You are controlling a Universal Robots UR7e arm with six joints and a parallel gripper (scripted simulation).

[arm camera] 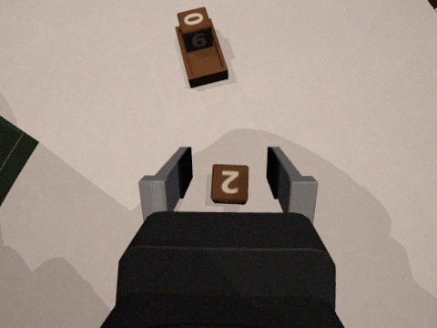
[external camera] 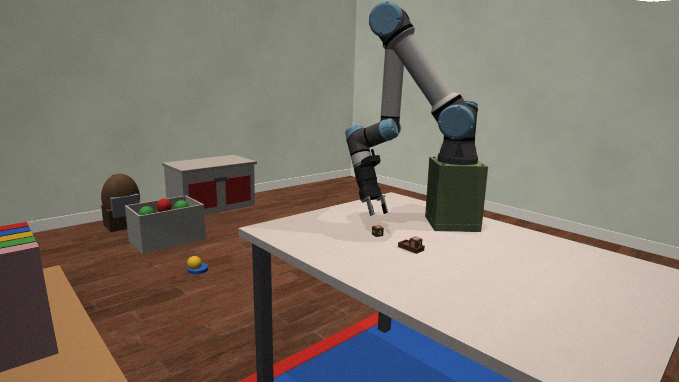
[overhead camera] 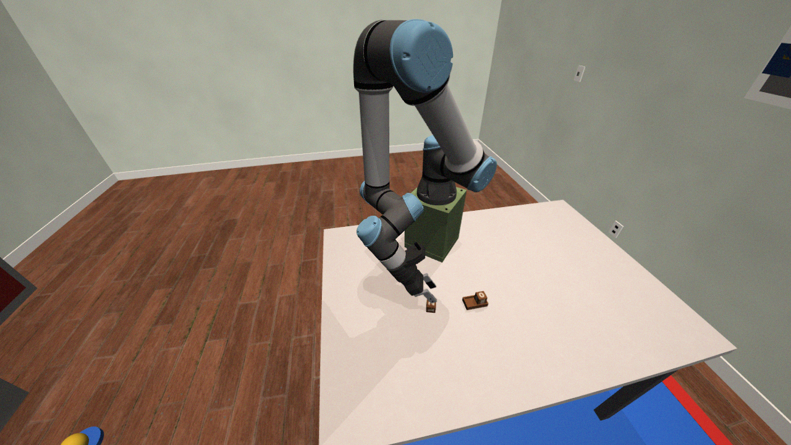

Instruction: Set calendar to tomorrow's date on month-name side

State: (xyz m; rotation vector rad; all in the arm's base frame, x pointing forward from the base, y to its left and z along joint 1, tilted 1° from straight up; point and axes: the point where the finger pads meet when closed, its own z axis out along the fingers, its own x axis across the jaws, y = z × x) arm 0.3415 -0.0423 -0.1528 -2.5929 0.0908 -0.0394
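My gripper is now 10 mm to the right of the brown cube and 80 mm above it.
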